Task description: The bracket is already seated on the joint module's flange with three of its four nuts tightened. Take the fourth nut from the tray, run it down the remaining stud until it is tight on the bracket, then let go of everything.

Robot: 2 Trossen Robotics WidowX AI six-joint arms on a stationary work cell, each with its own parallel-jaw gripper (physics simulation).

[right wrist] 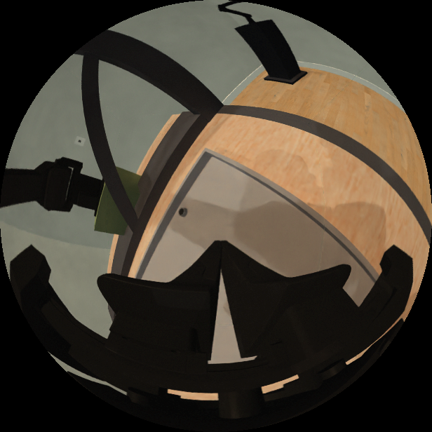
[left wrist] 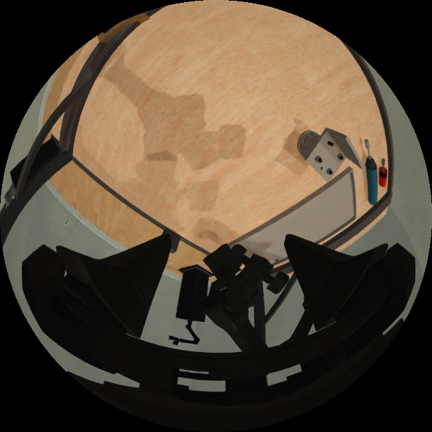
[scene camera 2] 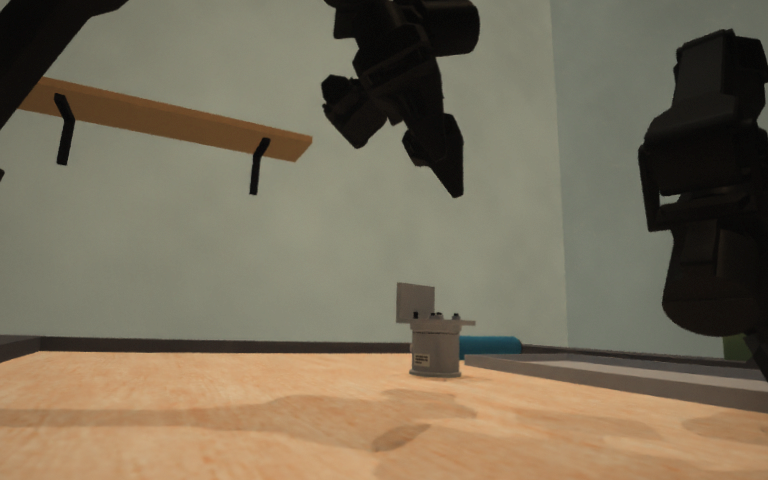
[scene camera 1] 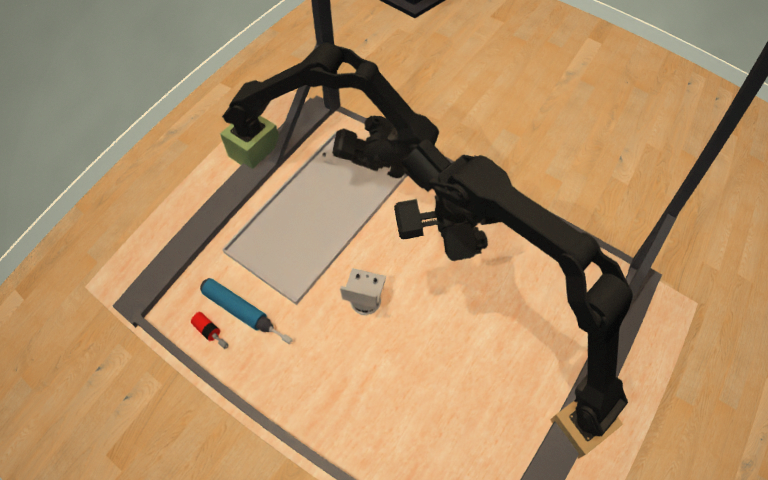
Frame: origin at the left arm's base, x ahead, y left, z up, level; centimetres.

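Seen in the pictures: left gripper, fingertip midpoint: (scene camera 2: 450, 180); right gripper, fingertip midpoint: (scene camera 1: 350, 158); left arm's base, link origin: (scene camera 1: 590, 419); right arm's base, link origin: (scene camera 1: 247, 129).
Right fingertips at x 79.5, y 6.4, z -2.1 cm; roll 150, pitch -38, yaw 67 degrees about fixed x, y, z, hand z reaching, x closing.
Observation:
Offsets run from my right fingertips to a thing's top centre.
The grey bracket (scene camera 1: 367, 287) (scene camera 2: 415, 300) (left wrist: 327, 152) sits on the joint module {dx -32.7, dy +15.5, dz +5.0 cm} (scene camera 1: 365, 307) (scene camera 2: 434, 353) (left wrist: 305, 142), which stands upright. In the left wrist view three ringed nuts show on the bracket, and a plain dark stud (left wrist: 330, 143) near its upright plate. The small dark nut {dx +6.0, dy +4.3, dz -1.5 cm} (scene camera 1: 323, 153) (right wrist: 183, 212) lies in the grey tray {dx -7.7, dy +13.2, dz -0.9 cm} (scene camera 1: 305, 220) (scene camera 2: 600, 382) (left wrist: 320, 215) (right wrist: 214, 175), near a corner. My right gripper (right wrist: 219, 246) is shut and empty above the tray, with the nut beyond its fingertips. My left gripper (scene camera 2: 406, 166) is open and empty, high above the table.
A blue driver {dx -22.8, dy +38.5, dz +1.6 cm} (scene camera 1: 233, 303) (scene camera 2: 489, 346) (left wrist: 371, 182) and a red driver {dx -23.0, dy +47.0, dz +1.0 cm} (scene camera 1: 205, 326) (left wrist: 383, 176) lie beside the tray. The two arms are close together in scene camera 1. A dark frame (scene camera 1: 226, 396) borders the table, with upright posts at its corners.

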